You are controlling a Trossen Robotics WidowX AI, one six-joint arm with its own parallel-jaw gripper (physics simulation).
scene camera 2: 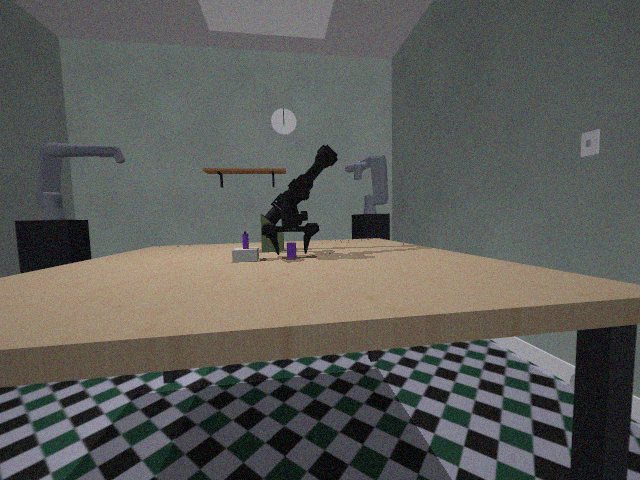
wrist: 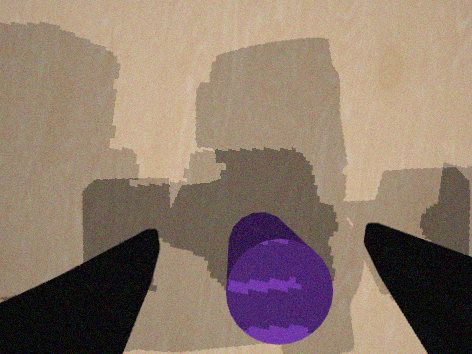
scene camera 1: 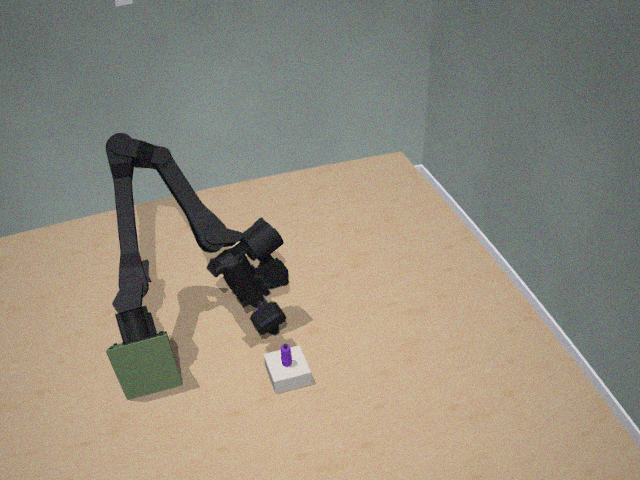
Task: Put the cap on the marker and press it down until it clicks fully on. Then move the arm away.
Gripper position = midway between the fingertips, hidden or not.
I see my gripper (scene camera 1: 267, 320) and a purple cap (wrist: 278, 287).
My gripper is seen too in scene camera 2 (scene camera 2: 292, 254) and in the wrist view (wrist: 261, 235).
